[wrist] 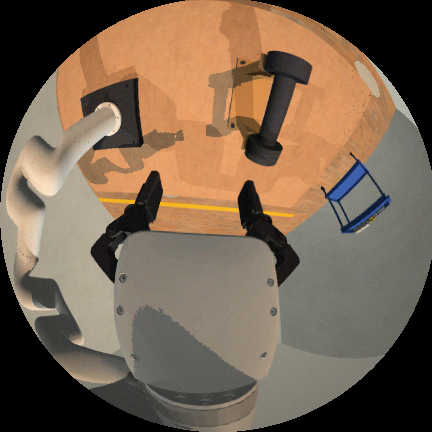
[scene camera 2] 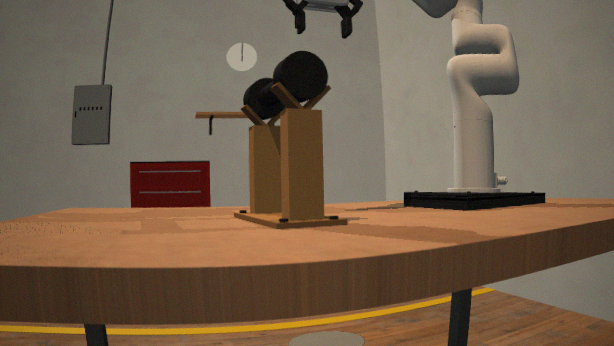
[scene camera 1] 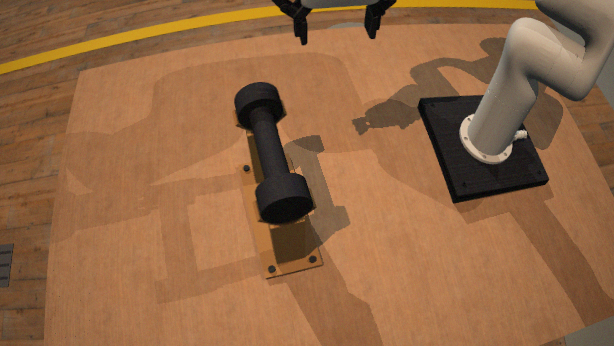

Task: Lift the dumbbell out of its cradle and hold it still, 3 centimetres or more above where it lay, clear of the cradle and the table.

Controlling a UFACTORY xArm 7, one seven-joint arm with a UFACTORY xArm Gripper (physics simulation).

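Where they show: gripper, fingertip midpoint: (wrist: pixel 201 183) (scene camera 2: pixel 324 34) (scene camera 1: pixel 336 35); arm's base at its link origin: (wrist: pixel 106 118) (scene camera 2: pixel 473 192) (scene camera 1: pixel 485 139).
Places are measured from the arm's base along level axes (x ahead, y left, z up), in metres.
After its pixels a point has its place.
Note:
The black dumbbell (scene camera 1: pixel 271 145) {x 0.446, y 0.096, z 0.196 m} (scene camera 2: pixel 300 76) {x 0.443, y 0.189, z 0.174 m} (wrist: pixel 277 107) {x 0.441, y 0.094, z 0.195 m} lies across the tops of a wooden cradle (scene camera 1: pixel 292 242) {x 0.432, y 0.185, z 0.062 m} (scene camera 2: pixel 302 165) {x 0.442, y 0.186, z 0.053 m} (wrist: pixel 245 102) {x 0.443, y 0.066, z -0.020 m}, its heads resting in V-shaped supports on two tall posts. My gripper (scene camera 1: pixel 338 39) {x 0.345, y 0.011, z 0.311 m} (scene camera 2: pixel 322 34) {x 0.345, y 0.011, z 0.311 m} (wrist: pixel 201 183) {x 0.345, y 0.011, z 0.311 m} is wide open and empty. It hangs higher than the dumbbell, past its far head in the scene camera 1 view, and touches nothing. In the wrist view the dumbbell lies ahead and to the right of the fingers, its near head beyond the right fingertip. The cradle is mostly hidden under the dumbbell there.
The cradle stands on the wooden table (scene camera 1: pixel 150 260) {x 0.695, y 0.155, z -0.028 m} (scene camera 2: pixel 150 250) {x 0.632, y 0.370, z -0.028 m} (wrist: pixel 175 65) {x 0.227, y 0.149, z -0.028 m}. The arm's black base plate (scene camera 1: pixel 452 150) {x 0.091, y 0.019, z 0.004 m} (scene camera 2: pixel 470 200) {x 0.106, y 0.120, z -0.010 m} (wrist: pixel 131 112) {x 0.105, y 0.007, z 0.004 m} is on the table to the cradle's right in scene camera 1. A blue-framed object (wrist: pixel 347 181) stands off the table in the wrist view.

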